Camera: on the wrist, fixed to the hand. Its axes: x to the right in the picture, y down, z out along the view.
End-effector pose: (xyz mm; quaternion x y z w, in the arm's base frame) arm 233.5 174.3 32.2 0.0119 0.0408 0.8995 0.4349
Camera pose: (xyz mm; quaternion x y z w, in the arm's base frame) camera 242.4 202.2 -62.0 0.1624 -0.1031 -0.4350 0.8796
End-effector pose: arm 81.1 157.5 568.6 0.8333 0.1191 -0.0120 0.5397
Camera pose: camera 81.5 255.9 575.4 -0.1358 0.6841 -0.7163 0.0224
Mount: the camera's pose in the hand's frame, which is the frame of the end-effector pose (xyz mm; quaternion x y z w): 17.6 -32.1 -91.6 0.0148 0.2320 0.9726 0.0110
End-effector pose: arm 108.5 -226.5 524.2 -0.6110 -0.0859 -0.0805 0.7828
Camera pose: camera 121.5 -323.5 536.7 -0.0600 0.7737 0.6200 0.1159
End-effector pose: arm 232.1 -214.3 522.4 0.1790 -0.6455 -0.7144 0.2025
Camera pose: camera 262.6 -298.6 481.2 -0.4571 -0.1448 0.2402 0.8441
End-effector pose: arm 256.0 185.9 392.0 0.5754 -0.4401 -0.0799 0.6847
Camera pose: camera 342.9 230.4 378.0 -0.3930 -0.4068 0.8050 0.1788
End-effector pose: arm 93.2 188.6 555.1 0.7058 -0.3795 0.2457 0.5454
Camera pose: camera 135.6 275.2 575.8 0.4102 0.5604 -0.7025 0.1554
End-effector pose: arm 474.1 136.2 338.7 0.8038 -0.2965 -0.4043 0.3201
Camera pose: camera 566.8 168.3 349.3 -0.1810 -0.7167 0.4977 0.4536
